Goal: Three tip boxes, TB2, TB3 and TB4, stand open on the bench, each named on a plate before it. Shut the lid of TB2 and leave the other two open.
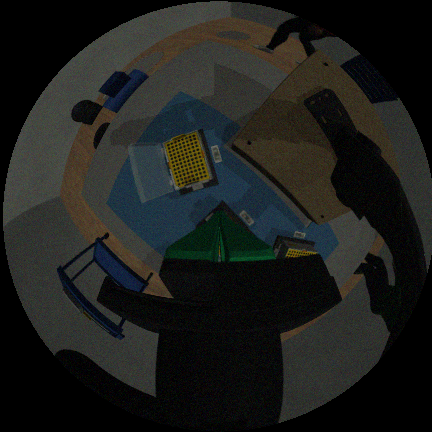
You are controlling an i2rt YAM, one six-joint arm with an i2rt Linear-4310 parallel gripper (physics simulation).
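Frame: origin at the arm's base, x back, y right, z up, level; centimetres.
Where they show: gripper, fingertip midpoint: (218, 216); arm's base at its link origin: (345, 141).
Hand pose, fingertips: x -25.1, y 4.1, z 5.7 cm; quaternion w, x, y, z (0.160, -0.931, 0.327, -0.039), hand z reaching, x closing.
Note:
Each offset is from my fingertips to the top centre of the thing. "pt": to the spot under its first point. Level surfaces: height alone.
My gripper (218, 216) is shut, with its green fingers together and nothing seen between them. The left tip box @[dy +10.7, dx -1.7, dz -17.6 cm] (187, 160) has a yellow rack in a dark base; its clear lid @[pt dy +12.9, dx -8.5, dz -15.2 cm] (150, 172) is open to the left. The middle tip box @[pt dy -3.5, dx -2.2, dz -24.2 cm] (223, 204) is almost wholly hidden by the fingers; a dark rear corner shows, and its lid is hidden. The right tip box @[dy -29.8, dx +5.8, dz -17.6 cm] (301, 252) is partly covered by the gripper body, so its lid is hidden. The left name plate @[pt dy +7.8, dx +4.4, dz -24.8 cm] (216, 154), middle name plate @[pt dy -10.3, dx +0.4, dz -24.8 cm] (246, 217) and right name plate @[pt dy -25.6, dx +11.0, dz -24.8 cm] (299, 234) are too blurred to read surely.
The boxes stand on a blue mat @[dz -25.0 cm] (135, 220). A brown board (285, 145) lies beyond the name plates, with a dark arm-like shape (370, 165) over its right side. A blue-sided rack (120, 267) is at the lower left, and dark blue objects (125, 92) are at the upper left.

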